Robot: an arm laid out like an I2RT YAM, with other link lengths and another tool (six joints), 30 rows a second.
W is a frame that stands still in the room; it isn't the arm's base.
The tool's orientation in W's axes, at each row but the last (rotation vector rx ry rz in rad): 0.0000 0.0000 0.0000; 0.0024 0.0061 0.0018; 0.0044 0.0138 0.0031; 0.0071 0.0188 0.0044; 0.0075 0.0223 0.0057; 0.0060 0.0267 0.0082; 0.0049 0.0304 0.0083; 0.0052 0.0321 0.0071; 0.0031 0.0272 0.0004; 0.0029 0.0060 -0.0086; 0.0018 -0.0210 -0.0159; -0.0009 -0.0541 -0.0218; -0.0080 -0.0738 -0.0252
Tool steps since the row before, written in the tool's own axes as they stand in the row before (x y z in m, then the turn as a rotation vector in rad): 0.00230 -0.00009 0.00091 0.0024 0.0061 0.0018; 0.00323 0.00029 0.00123 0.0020 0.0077 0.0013; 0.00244 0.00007 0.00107 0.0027 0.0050 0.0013; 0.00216 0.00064 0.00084 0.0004 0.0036 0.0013; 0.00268 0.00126 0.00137 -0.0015 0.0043 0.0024; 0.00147 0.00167 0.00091 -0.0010 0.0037 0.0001; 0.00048 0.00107 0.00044 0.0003 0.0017 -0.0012; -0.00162 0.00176 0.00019 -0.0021 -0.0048 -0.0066; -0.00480 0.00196 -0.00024 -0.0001 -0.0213 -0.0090; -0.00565 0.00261 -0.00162 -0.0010 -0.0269 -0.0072; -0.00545 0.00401 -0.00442 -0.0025 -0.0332 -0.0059; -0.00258 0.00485 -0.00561 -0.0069 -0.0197 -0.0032; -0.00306 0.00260 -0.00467 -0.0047 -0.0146 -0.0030
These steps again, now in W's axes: 0.00230 -0.00009 0.00091 0.0024 0.0061 0.0018; 0.00324 0.00029 0.00121 0.0020 0.0077 0.0013; 0.00245 0.00007 0.00104 0.0027 0.0050 0.0013; 0.00217 0.00064 0.00080 0.0004 0.0036 0.0013; 0.00270 0.00127 0.00132 -0.0015 0.0043 0.0025; 0.00148 0.00168 0.00088 -0.0010 0.0037 0.0001; 0.00048 0.00107 0.00043 0.0002 0.0017 -0.0012; -0.00163 0.00175 0.00025 -0.0023 -0.0048 -0.0066; -0.00481 0.00196 -0.00010 -0.0003 -0.0213 -0.0091; -0.00564 0.00266 -0.00158 -0.0013 -0.0269 -0.0073; -0.00529 0.00410 -0.00453 -0.0029 -0.0331 -0.0060; -0.00217 0.00490 -0.00574 -0.0071 -0.0195 -0.0036; -0.00264 0.00263 -0.00490 -0.0048 -0.0145 -0.0032
